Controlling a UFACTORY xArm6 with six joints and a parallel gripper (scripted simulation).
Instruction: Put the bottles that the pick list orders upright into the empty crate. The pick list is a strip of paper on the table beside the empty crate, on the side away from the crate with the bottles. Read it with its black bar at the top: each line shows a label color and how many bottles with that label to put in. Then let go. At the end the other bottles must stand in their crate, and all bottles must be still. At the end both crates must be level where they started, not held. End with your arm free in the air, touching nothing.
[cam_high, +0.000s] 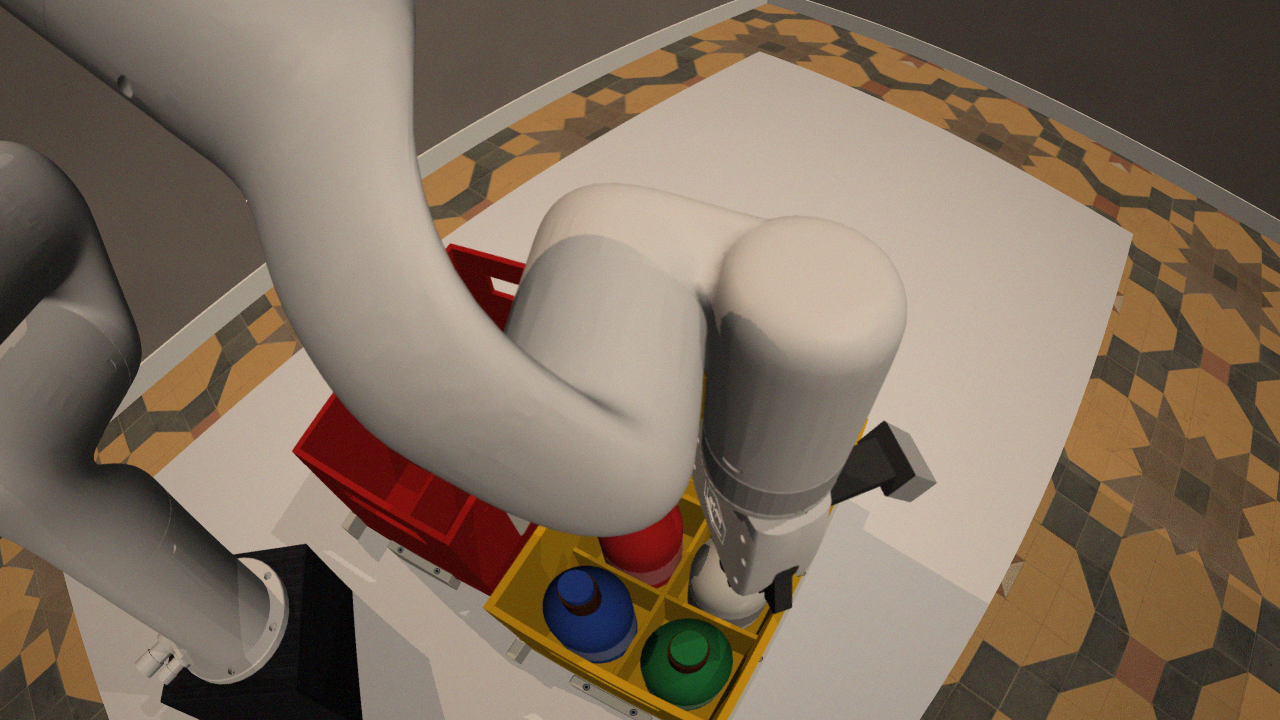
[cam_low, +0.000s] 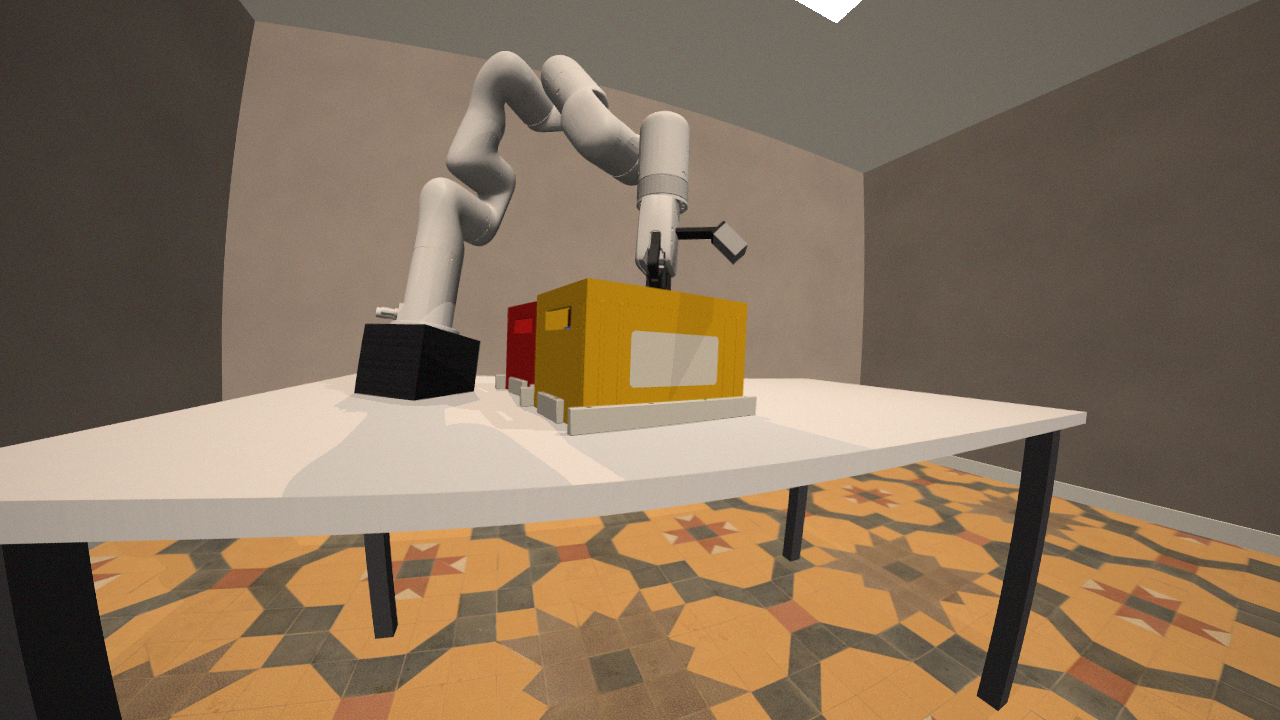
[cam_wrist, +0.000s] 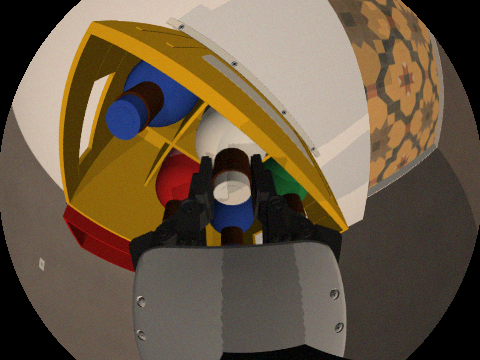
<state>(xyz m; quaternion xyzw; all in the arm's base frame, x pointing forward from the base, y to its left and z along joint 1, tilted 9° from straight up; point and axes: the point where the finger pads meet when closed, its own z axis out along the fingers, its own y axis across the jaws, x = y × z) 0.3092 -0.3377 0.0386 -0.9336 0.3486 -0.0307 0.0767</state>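
The white bottle lies 7 cm below my hand. Also, from my hand: yellow crate (7 cm below, 4 cm to the left); then green bottle (9 cm behind, 7 cm below, 1 cm to the right); then red bottle (9 cm to the left, 7 cm below, 1 cm behind).
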